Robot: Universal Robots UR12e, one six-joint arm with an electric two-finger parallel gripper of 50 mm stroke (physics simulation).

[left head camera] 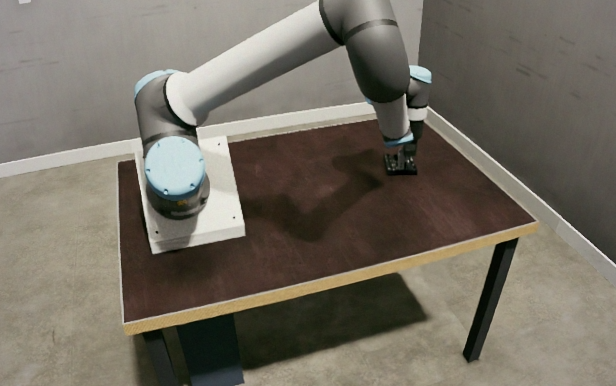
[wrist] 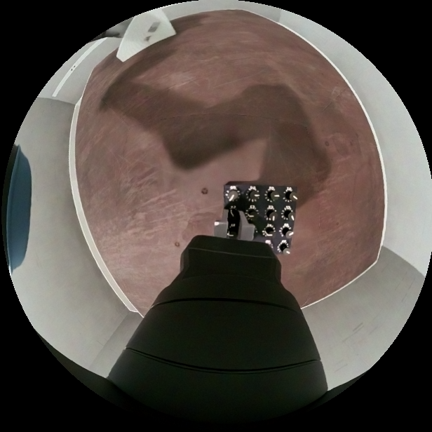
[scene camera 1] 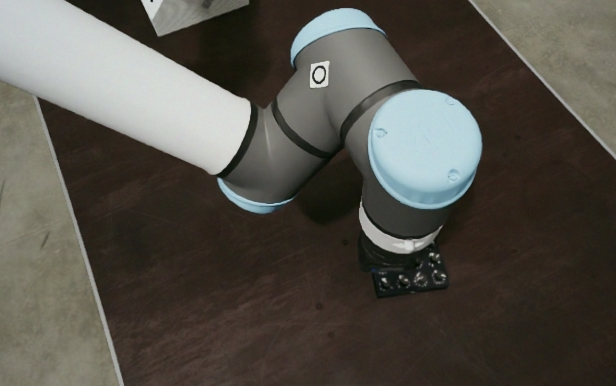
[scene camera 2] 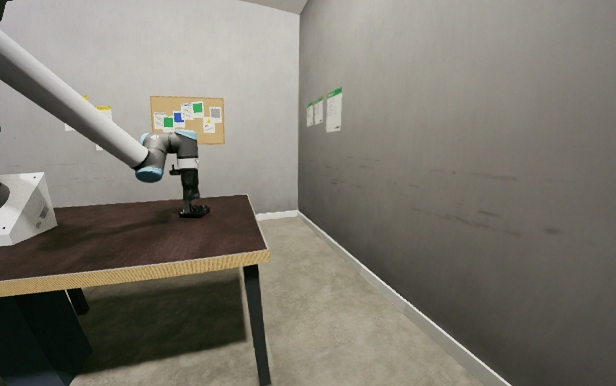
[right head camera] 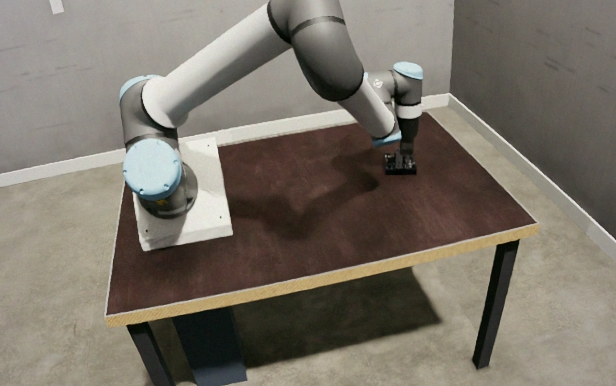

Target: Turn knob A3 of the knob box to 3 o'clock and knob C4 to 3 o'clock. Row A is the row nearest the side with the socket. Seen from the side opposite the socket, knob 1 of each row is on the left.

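Places are measured from the arm's base along level axes (x left, y ahead, z down), in metres.
Where they show: gripper, fingertip midpoint: (left head camera: 400,167) (scene camera 2: 189,211) (right head camera: 399,166).
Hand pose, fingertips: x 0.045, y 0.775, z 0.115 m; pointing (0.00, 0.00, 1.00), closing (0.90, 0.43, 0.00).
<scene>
After its pixels a point has its place.
The black knob box (left head camera: 401,173) {x 0.032, y 0.774, z 0.134 m} (right head camera: 400,172) {x 0.032, y 0.775, z 0.132 m} (scene camera 1: 395,293) {x 0.038, y 0.838, z 0.122 m} (scene camera 2: 191,216) {x 0.028, y 0.787, z 0.134 m} (wrist: 262,204) lies flat on the table, with small dark knobs in a four-by-four grid. My gripper (left head camera: 401,160) {x 0.045, y 0.775, z 0.115 m} (right head camera: 398,161) {x 0.045, y 0.775, z 0.115 m} (scene camera 2: 187,208) {x 0.045, y 0.775, z 0.115 m} (wrist: 232,217) points down over it and is shut on a knob in the leftmost column of the wrist view. The fingers largely hide that knob and its pointer. The gripper body hides the lower left knobs there. The top left knob (wrist: 233,195) points to the lower left in that view. The socket and readable row labels do not show, so I cannot tell which knob is held.
The dark red-brown table (left head camera: 350,240) {x -0.235, y 0.458, z 0.143 m} (right head camera: 350,230) {x -0.203, y 0.517, z 0.144 m} (scene camera 1: 225,310) {x -0.198, y 0.738, z 0.143 m} (scene camera 2: 125,245) {x -0.210, y 0.607, z 0.143 m} (wrist: 150,175) carries the arm's white base block (left head camera: 220,215) {x -0.075, y 0.106, z 0.073 m} (right head camera: 210,220) {x -0.088, y 0.111, z 0.086 m} (scene camera 2: 35,200) {x 0.025, y 0.172, z 0.009 m} (wrist: 150,37) at the other end. Free knobs stand close beside the fingers in the wrist view. Walls stand beyond the table's edges.
</scene>
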